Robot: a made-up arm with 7 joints. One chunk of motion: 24 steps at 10 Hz.
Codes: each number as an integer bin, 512 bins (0 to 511) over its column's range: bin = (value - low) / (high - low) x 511, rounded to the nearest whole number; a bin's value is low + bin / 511 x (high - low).
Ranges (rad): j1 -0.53..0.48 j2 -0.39..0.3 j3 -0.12..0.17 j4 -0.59..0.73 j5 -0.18..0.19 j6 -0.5..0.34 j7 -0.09..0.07
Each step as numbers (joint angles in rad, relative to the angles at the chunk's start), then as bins.
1 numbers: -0.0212 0.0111 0.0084 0.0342 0.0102 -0.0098 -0.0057
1 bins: 257 297 226 242 263 298 269
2 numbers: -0.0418 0.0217 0.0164 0.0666 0.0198 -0.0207 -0.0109
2 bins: 247 305 240 254 276 292 253
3 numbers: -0.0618 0.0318 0.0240 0.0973 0.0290 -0.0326 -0.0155
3 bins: 237 312 254 266 289 284 238
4 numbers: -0.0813 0.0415 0.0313 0.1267 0.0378 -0.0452 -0.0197
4 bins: 227 320 267 277 301 277 225
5 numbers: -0.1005 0.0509 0.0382 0.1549 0.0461 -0.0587 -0.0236
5 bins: 217 327 279 288 312 268 212
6 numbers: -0.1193 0.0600 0.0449 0.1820 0.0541 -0.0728 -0.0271
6 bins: 208 333 291 299 323 260 201
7 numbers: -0.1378 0.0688 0.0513 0.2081 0.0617 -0.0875 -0.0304
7 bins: 198 340 302 309 334 251 190
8 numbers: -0.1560 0.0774 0.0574 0.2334 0.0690 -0.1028 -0.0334
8 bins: 189 346 313 319 344 242 181
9 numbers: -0.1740 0.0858 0.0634 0.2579 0.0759 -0.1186 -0.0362
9 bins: 180 352 323 328 353 232 172
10 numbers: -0.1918 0.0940 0.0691 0.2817 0.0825 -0.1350 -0.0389
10 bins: 171 358 333 337 363 222 163
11 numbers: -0.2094 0.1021 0.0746 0.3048 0.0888 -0.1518 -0.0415
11 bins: 162 364 343 346 371 212 155
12 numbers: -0.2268 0.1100 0.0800 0.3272 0.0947 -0.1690 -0.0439
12 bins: 153 370 352 355 379 201 147
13 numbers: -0.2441 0.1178 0.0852 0.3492 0.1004 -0.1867 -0.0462
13 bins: 145 376 362 364 387 191 140
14 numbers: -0.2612 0.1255 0.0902 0.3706 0.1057 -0.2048 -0.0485
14 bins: 136 382 370 372 395 180 133
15 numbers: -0.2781 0.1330 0.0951 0.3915 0.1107 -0.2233 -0.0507
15 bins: 127 387 379 380 401 168 126
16 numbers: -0.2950 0.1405 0.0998 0.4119 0.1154 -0.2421 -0.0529
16 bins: 119 393 387 388 408 157 118
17 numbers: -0.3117 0.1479 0.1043 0.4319 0.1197 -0.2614 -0.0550
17 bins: 110 398 395 396 414 145 112
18 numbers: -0.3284 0.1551 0.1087 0.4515 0.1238 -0.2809 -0.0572
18 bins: 102 404 403 403 420 133 105
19 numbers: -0.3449 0.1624 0.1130 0.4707 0.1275 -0.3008 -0.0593
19 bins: 94 409 411 411 425 121 98
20 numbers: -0.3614 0.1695 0.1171 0.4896 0.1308 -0.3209 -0.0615
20 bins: 85 414 418 418 429 109 91
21 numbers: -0.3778 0.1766 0.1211 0.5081 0.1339 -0.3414 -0.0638
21 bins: 77 420 425 425 434 96 84
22 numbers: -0.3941 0.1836 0.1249 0.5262 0.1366 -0.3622 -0.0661
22 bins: 69 425 432 432 437 84 76
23 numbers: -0.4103 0.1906 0.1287 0.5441 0.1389 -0.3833 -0.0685
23 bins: 61 430 438 439 440 71 69
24 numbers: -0.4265 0.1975 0.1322 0.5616 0.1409 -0.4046 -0.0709
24 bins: 52 435 444 446 443 58 61
